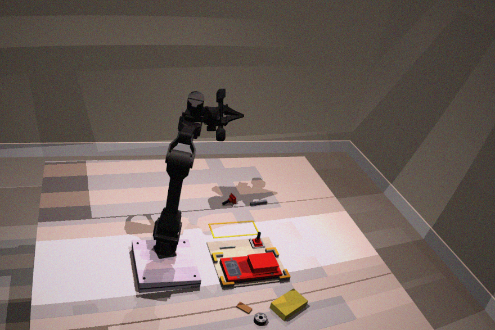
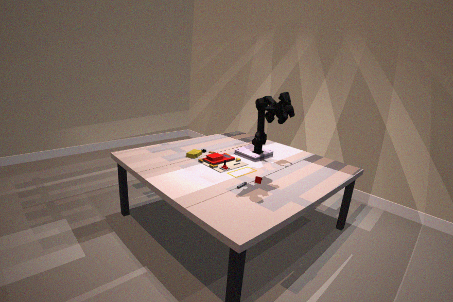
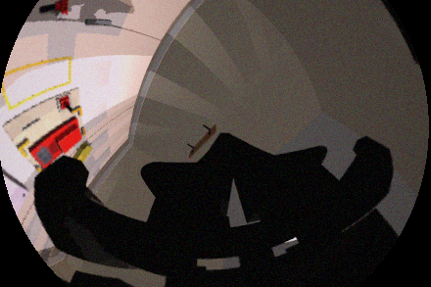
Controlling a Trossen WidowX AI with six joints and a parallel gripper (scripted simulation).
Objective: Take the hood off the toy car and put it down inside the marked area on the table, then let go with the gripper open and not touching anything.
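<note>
My gripper tip is 50 mm past the hood, 370 mm to the left of it and 380 mm above it. Also, from my gripper tip: grey bar: 140 mm ahead, 20 mm to the right, 420 mm below; yellow block: 50 mm behind, 550 mm to the right, 410 mm below; brown chip: 190 mm behind, 500 mm to the right, 420 mm below.
</note>
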